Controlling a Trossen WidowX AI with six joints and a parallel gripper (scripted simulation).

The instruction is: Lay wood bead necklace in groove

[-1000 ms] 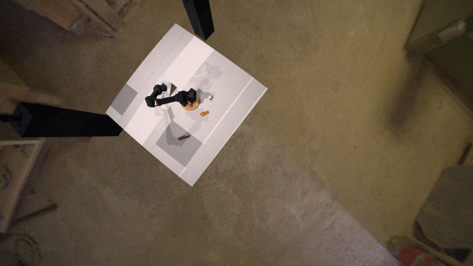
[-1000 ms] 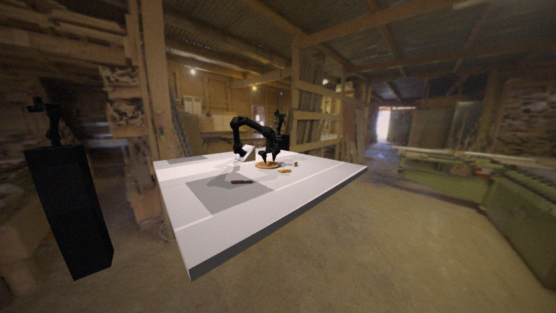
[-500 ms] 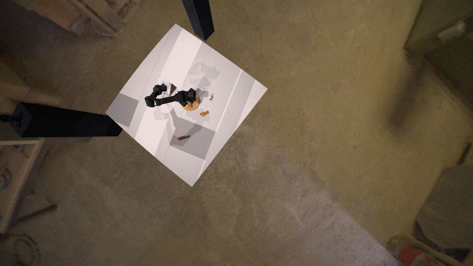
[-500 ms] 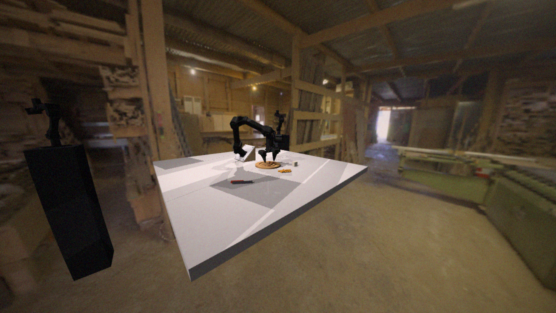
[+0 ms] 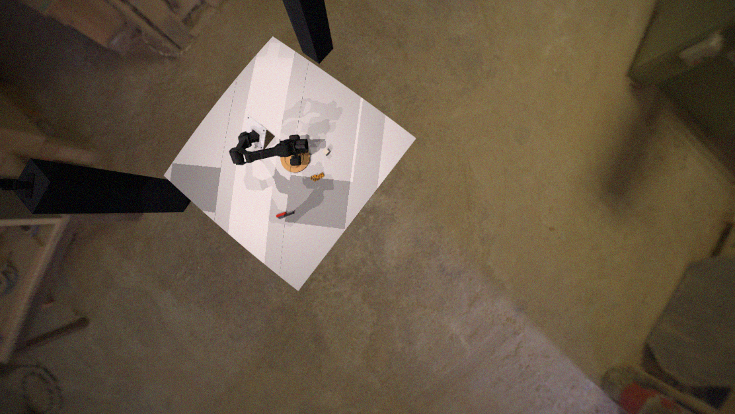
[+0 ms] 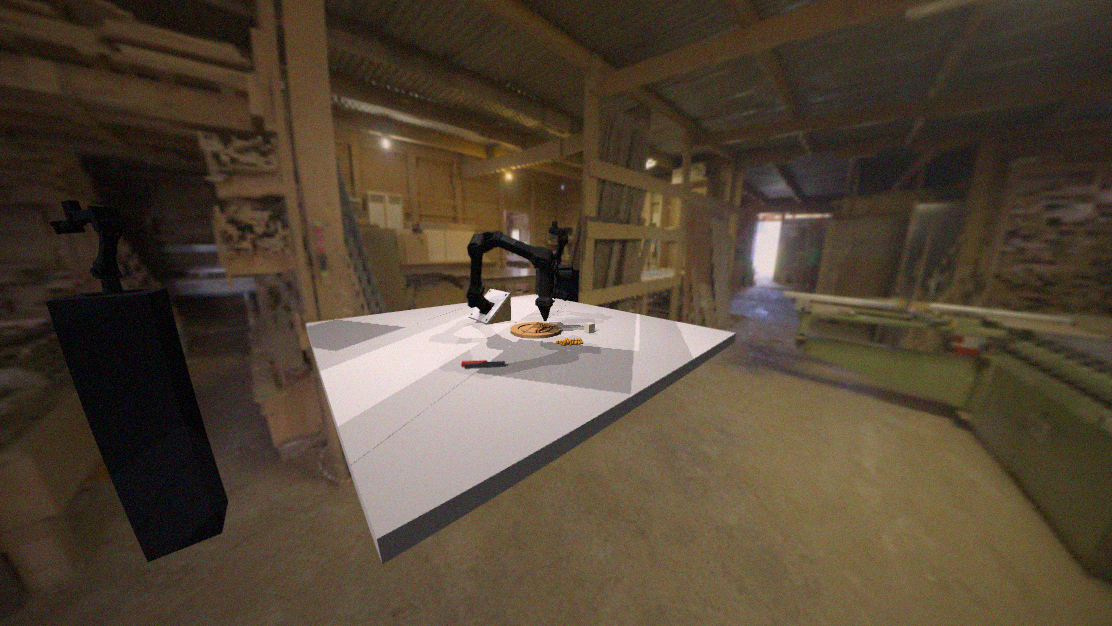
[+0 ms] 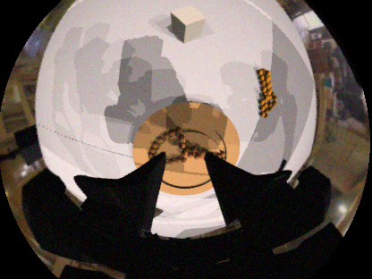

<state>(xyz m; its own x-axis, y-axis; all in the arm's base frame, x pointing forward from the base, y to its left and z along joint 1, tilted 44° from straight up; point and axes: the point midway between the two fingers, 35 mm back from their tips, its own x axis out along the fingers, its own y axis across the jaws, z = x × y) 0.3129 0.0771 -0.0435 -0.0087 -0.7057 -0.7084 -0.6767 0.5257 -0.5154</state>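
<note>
Right now the small grey cube is 130 mm ahead of my gripper tip, 120 mm to the left of it and 30 mm below it. The rest, counted from my gripper tip: black marker 380 mm to the right, 160 mm ahead, 40 mm below.
</note>
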